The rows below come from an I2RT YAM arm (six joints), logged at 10 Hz.
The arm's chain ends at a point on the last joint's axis. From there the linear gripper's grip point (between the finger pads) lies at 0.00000 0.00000 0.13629 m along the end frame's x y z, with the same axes.
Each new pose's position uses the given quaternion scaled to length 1; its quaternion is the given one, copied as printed.
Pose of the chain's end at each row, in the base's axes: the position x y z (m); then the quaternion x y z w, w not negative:
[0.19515 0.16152 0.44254 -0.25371 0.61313 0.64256 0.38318]
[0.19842 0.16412 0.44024 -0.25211 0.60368 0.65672 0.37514]
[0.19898 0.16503 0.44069 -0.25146 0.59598 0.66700 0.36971]
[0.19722 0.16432 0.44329 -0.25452 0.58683 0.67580 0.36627]
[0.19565 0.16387 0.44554 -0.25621 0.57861 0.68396 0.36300]
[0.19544 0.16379 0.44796 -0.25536 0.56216 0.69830 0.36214]
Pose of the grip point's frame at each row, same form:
[0.21475 0.29541 0.45881 -0.25371 0.61313 0.64256 0.38318]
[0.21502 0.29796 0.45987 -0.25211 0.60368 0.65672 0.37514]
[0.21332 0.29873 0.46293 -0.25146 0.59598 0.66700 0.36971]
[0.20892 0.29783 0.46805 -0.25452 0.58683 0.67580 0.36627]
[0.20514 0.29709 0.47268 -0.25621 0.57861 0.68396 0.36300]
[0.20233 0.29600 0.48033 -0.25536 0.56216 0.69830 0.36214]

